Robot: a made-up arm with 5 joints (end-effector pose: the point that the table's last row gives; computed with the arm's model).
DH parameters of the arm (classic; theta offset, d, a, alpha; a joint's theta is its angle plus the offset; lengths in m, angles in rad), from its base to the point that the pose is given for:
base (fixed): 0 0.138 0 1.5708
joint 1: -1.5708 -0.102 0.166 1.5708
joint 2: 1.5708 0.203 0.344 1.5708
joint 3: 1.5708 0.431 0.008 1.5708
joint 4: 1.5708 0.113 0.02 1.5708
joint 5: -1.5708 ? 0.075 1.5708
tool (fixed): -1.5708 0.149 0 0
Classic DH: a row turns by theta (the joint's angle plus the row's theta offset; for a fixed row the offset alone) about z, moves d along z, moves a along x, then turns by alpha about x.
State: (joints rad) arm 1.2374 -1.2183 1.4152 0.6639 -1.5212
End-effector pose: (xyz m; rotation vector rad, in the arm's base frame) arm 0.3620 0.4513 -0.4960 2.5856 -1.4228 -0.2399
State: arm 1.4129 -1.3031 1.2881 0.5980 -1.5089
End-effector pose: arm 0.4637 0.4634 -0.4335 2.7804 -1.2817 0.1680
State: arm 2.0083 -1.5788 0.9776 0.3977 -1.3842
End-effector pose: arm 0.6751 0.5100 -0.0917 -2.6691 0.6594 -1.4456
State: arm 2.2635 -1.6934 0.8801 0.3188 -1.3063
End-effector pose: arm 0.6876 0.5289 0.0770 2.4338 -0.4517 1.9305
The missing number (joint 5, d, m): 0.127
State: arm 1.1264 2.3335 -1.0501 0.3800 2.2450
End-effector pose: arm -0.6061 -0.0690 0.2092 2.0906 -0.3426 -0.1145
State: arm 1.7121 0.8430 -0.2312 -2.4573 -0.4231
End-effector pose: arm 0.1709 -0.5141 0.1618 0.6024 0.6046 -1.0245
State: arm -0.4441 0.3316 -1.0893 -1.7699 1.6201
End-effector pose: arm -0.3751 -0.3720 -0.0219 1.5112 -0.9387 -2.3399
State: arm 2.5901 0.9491 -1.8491 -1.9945 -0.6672
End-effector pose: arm 0.2375 -0.2811 0.3133 -0.2881 -0.0896 -1.5618
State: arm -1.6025 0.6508 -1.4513 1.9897 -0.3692
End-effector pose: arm -0.3752 -0.6191 0.2675 1.8306 0.2030 0.1804
